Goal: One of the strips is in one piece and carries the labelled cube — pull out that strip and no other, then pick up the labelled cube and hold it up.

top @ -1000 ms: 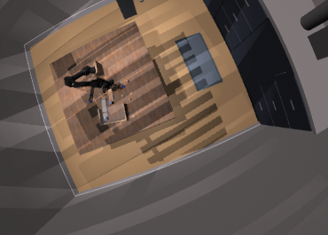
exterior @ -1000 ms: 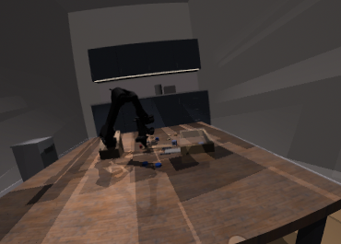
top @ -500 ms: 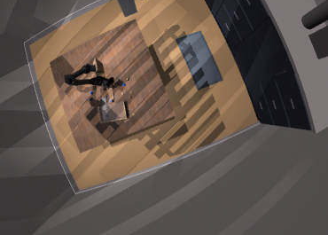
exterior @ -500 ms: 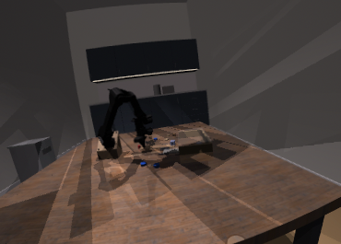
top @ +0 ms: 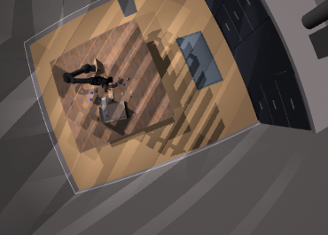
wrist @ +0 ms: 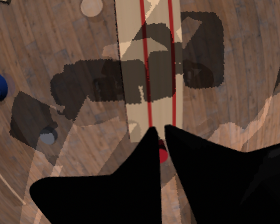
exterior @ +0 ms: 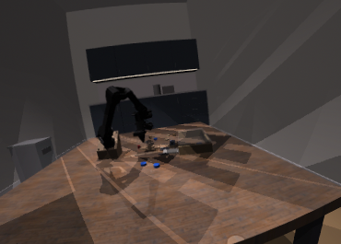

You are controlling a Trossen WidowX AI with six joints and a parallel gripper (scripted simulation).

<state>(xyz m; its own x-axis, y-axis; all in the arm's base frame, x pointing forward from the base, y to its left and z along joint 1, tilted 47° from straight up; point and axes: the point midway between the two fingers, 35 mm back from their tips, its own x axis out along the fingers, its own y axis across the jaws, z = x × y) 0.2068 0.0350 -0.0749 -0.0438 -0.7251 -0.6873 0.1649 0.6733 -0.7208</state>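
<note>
The tan strip lies 90 mm ahead of my gripper tip, 20 mm to the right of it and 40 mm below it.
</note>
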